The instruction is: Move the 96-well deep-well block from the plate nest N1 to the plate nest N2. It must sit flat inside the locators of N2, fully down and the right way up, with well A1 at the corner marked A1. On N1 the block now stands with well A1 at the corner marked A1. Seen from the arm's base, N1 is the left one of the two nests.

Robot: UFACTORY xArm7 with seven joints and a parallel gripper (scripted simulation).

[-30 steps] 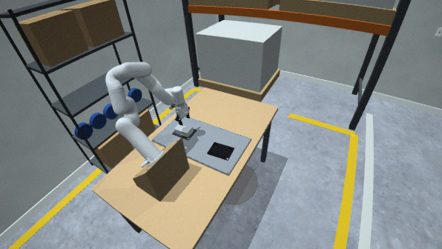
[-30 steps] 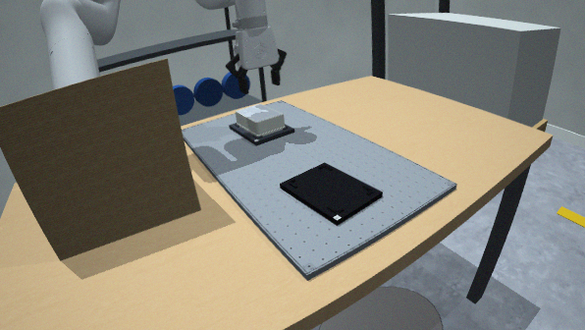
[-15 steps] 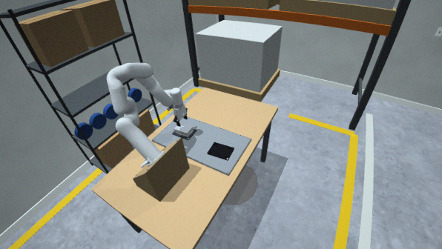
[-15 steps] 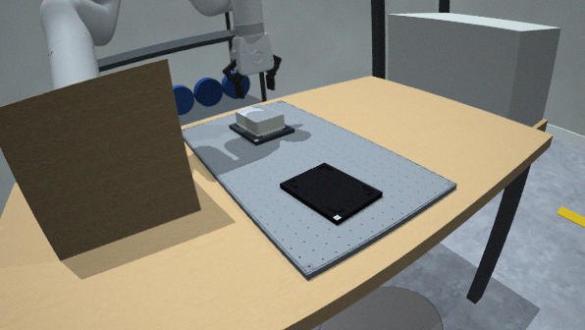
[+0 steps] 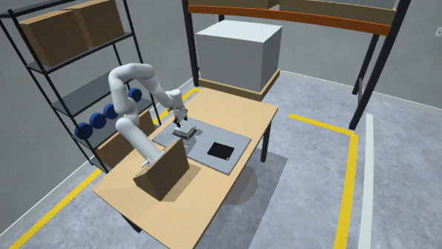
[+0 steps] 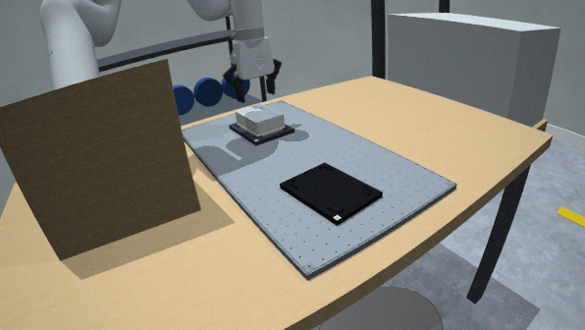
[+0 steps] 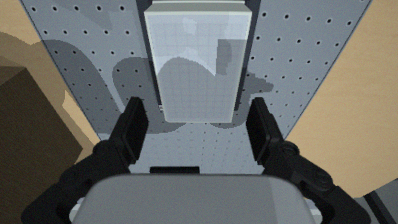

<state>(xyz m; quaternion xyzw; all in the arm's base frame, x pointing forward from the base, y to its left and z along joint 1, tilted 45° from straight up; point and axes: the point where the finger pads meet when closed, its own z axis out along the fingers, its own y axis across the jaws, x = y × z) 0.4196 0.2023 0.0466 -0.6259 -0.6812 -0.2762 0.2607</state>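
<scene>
My hand is 7 cm above the white deep-well block. The rest, counted from my hand: black nest N2: 3 cm behind, 36 cm to the right, 10 cm below; nest N1: 10 cm below; small white corner mark: 7 cm behind, 45 cm to the right, 9 cm below.
</scene>
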